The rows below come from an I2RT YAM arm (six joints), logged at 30 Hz.
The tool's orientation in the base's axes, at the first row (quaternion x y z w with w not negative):
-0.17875, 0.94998, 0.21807, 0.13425
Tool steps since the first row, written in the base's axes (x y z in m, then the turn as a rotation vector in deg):
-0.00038, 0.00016, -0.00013, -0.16, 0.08, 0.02
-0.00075, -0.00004, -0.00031, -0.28, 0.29, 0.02
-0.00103, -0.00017, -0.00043, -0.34, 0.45, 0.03
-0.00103, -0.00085, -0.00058, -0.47, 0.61, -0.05
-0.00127, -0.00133, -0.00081, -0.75, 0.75, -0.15
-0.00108, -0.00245, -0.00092, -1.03, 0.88, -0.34
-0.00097, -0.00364, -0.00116, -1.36, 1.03, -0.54
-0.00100, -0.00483, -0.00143, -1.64, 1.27, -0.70
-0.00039, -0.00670, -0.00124, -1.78, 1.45, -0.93
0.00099, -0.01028, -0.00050, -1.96, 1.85, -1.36
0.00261, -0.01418, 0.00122, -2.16, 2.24, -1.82
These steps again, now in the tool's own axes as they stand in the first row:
0.00034, 0.00024, 0.00012, 0.11, 0.14, -0.01
0.00079, 0.00015, 0.00012, 0.16, 0.36, 0.07
0.00112, 0.00011, 0.00011, 0.17, 0.52, 0.12
0.00136, -0.00052, -0.00007, 0.27, 0.68, 0.24
0.00179, -0.00091, -0.00014, 0.51, 0.87, 0.34
0.00197, -0.00197, -0.00052, 0.79, 1.03, 0.52
0.00228, -0.00310, -0.00085, 1.11, 1.21, 0.70
0.00273, -0.00419, -0.00117, 1.35, 1.46, 0.90
0.00265, -0.00593, -0.00209, 1.50, 1.59, 1.16
0.00216, -0.00922, -0.00414, 1.70, 1.84, 1.69
0.00123, -0.01252, -0.00715, 1.92, 2.08, 2.23

